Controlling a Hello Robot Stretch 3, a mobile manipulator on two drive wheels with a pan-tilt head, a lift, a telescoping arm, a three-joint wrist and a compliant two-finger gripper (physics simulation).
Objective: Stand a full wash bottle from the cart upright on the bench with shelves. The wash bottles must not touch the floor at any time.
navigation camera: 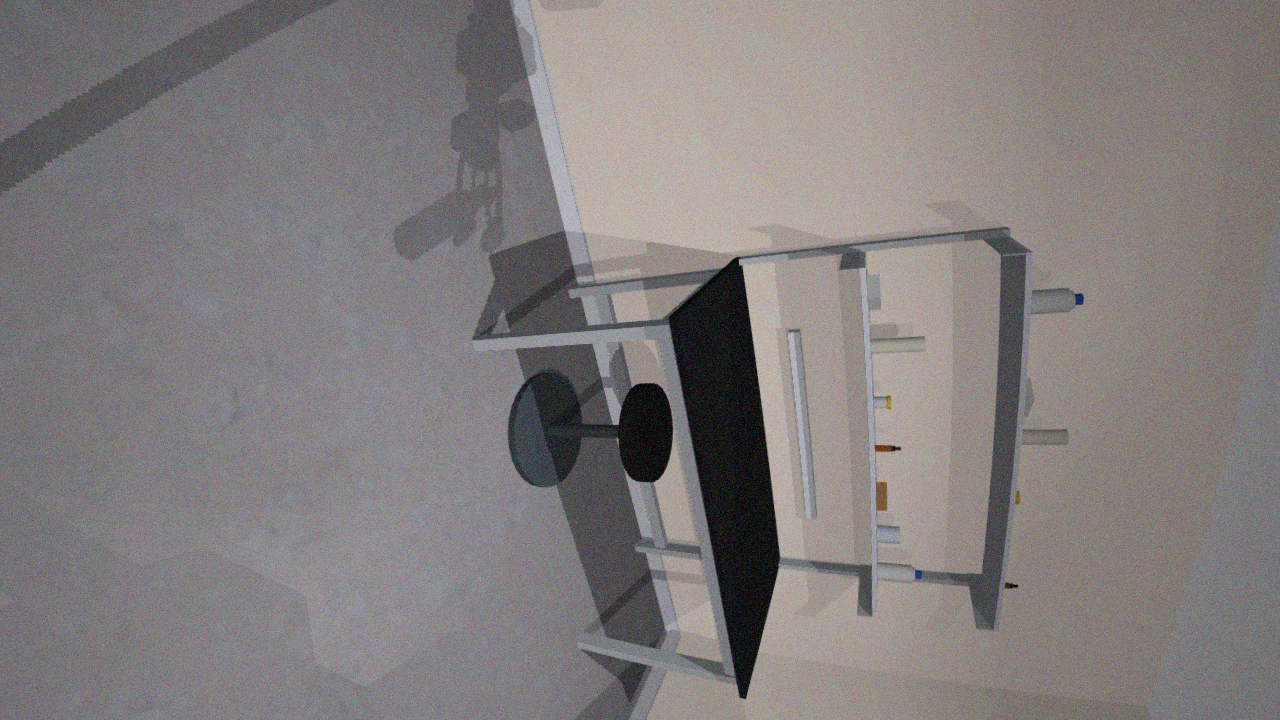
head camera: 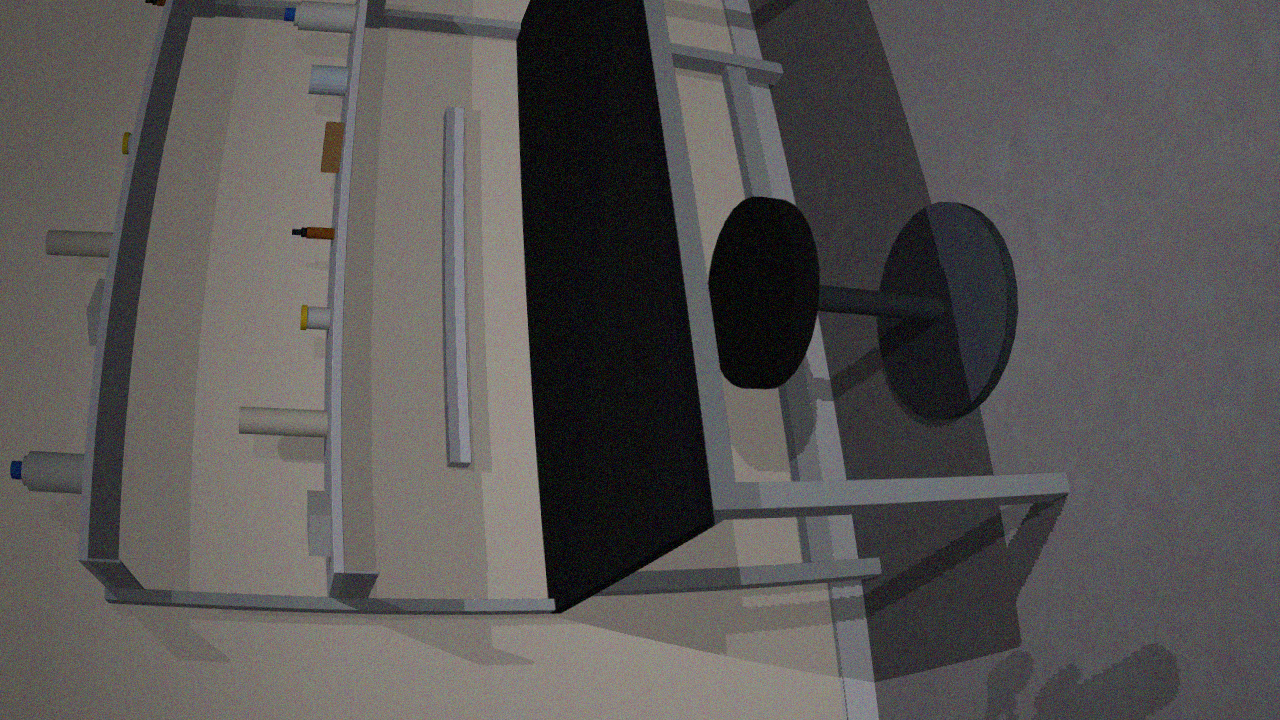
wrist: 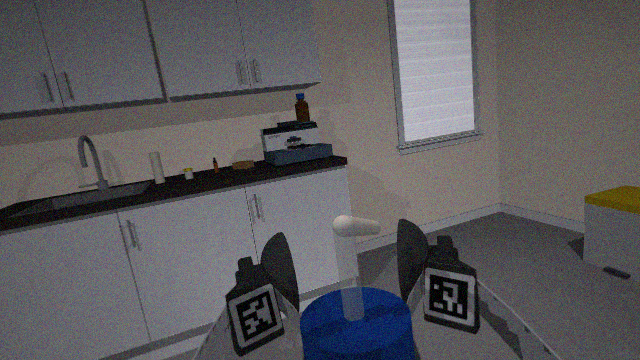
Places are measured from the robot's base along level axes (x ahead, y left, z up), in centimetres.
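Pixels of known places: gripper, between the fingertips: (wrist: 343, 252).
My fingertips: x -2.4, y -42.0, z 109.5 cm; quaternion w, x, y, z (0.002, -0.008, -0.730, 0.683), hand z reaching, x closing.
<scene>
Behind a point stands the place of what it marks.
My gripper (wrist: 343, 252) {x -2.4, y -42.0, z 109.5 cm} is shut on a wash bottle (wrist: 356, 332) {x -2.3, y -32.8, z 111.3 cm}; its blue cap and white bent nozzle show upright between the fingers, and its body is hidden below the frame edge. The bench with shelves (head camera: 599, 268) (navigation camera: 733, 429) has a black top and a grey frame; it shows sideways in the head and navigation views, against the wall and apart from the gripper. Its black top carries no visible objects. The gripper does not show in those two views. The cart does not show.
A round stool (head camera: 763, 295) (navigation camera: 645, 432) stands at the bench's front. Blue-capped bottles (head camera: 55, 471) (navigation camera: 897, 573), cylinders and small containers stand on the shelves. The wrist view shows a sink counter (wrist: 200, 186) {x 60.6, y -184.8, z 90.1 cm}, a window (wrist: 434, 70) {x -104.9, y -312.8, z 140.8 cm} and a yellow-topped white bin (wrist: 612, 235) {x -168.0, y -210.0, z 23.6 cm}.
</scene>
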